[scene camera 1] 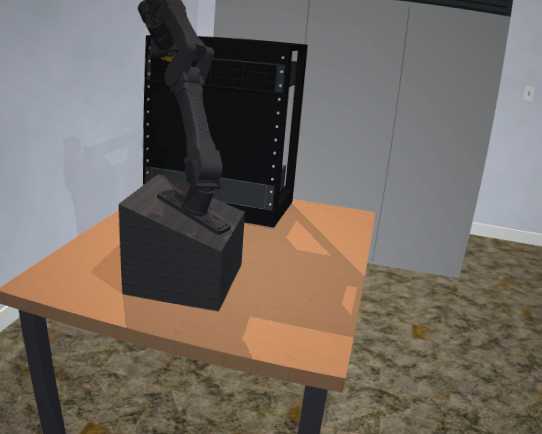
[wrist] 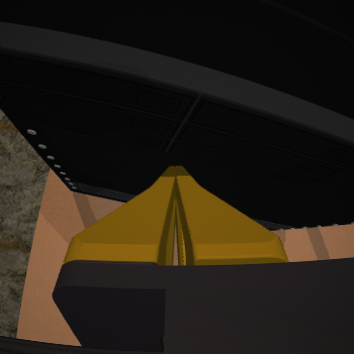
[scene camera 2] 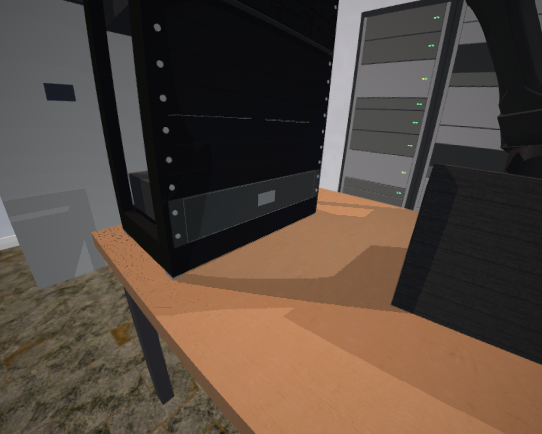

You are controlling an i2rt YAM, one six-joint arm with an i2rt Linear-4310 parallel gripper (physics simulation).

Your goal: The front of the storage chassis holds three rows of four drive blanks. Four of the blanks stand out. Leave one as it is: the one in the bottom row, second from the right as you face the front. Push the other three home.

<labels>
black rack: scene camera 1; wrist 248,104; scene camera 2
same spot on black rack: (scene camera 1: 245,96) = (scene camera 2: 306,54)
</labels>
